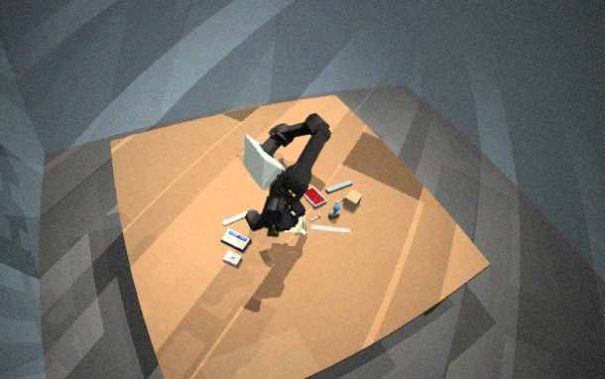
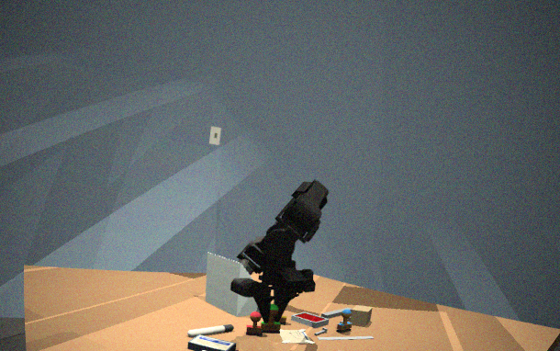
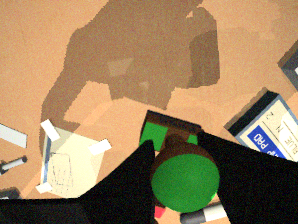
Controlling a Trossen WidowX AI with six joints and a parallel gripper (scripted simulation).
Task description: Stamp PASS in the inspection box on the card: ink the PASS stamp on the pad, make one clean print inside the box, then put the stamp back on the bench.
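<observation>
My gripper tip is now 230 mm to the right of the red ink pad, 160 mm past it and 70 mm above it. Also, from my gripper tip: red-knobbed stamp 110 mm behind, 60 mm below, 20 mm to the left; then green-knobbed stamp right at my gripper tip; then blue-labelled box 120 mm to the right, 60 mm below, 40 mm behind.
</observation>
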